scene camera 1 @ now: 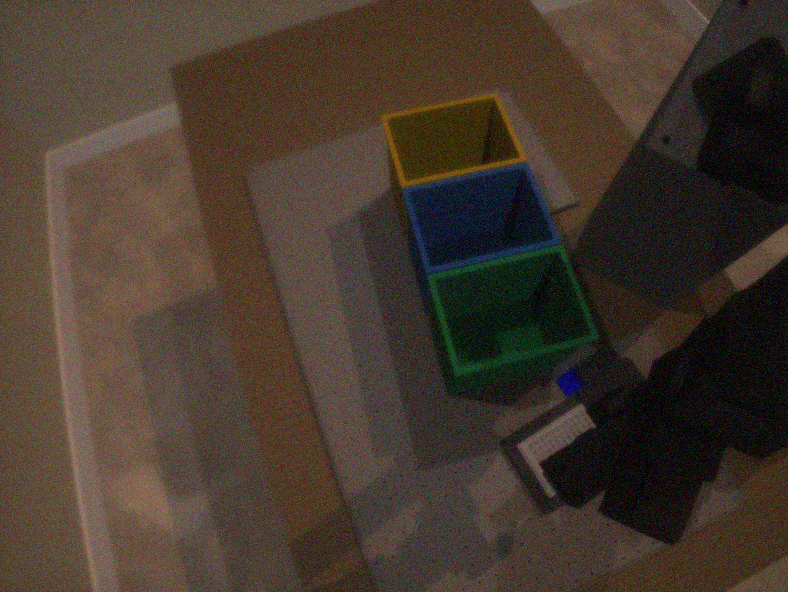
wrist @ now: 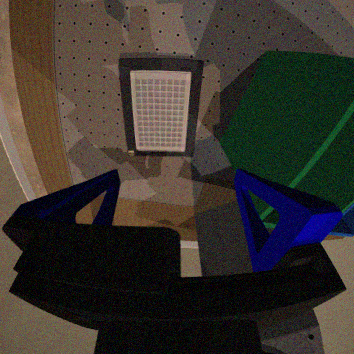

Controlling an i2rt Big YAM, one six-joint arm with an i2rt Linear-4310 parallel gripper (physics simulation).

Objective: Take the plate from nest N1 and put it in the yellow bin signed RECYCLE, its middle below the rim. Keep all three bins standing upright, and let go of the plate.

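Frame: origin at the arm's base, x right, y up, z back, level; millimetres.
Where they show: gripper, between the fingertips: (wrist: 176, 175); arm's base, origin of its link: (scene camera 1: 755, 108).
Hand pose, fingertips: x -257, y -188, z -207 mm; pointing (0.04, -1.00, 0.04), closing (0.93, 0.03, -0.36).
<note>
Each offset is from my fingertips to the top centre of the thing. Level surfaces: height alone.
The pale gridded plate @(dy -144, dx -20, dz +7 mm) (scene camera 1: 552, 439) (wrist: 160, 111) lies flat in the dark nest @(dy -156, dx -20, dz +7 mm) (scene camera 1: 530, 481) (wrist: 197, 107); part of it is hidden by the arm in the scene view. My gripper (wrist: 176, 175) is open, its blue fingers wide apart, and nothing is between them. It hangs above the table, with the plate beyond its fingertips in the wrist view. In the scene view one blue fingertip shows beside the nest and the other is hidden. The yellow bin @(dy +9, dx +421, dz -70 mm) (scene camera 1: 439, 143) stands upright at the far end of the bin row; its sign does not show.
The blue bin @(dy +9, dx +289, dz -66 mm) (scene camera 1: 474, 219) and the green bin @(dy +9, dx +156, dz -63 mm) (scene camera 1: 509, 312) (wrist: 295, 115) stand upright in a row with the yellow one. The green bin is nearest the nest, right of it in the wrist view. They stand on a perforated board @(dy -170 mm) (scene camera 1: 305, 267) (wrist: 90, 115).
</note>
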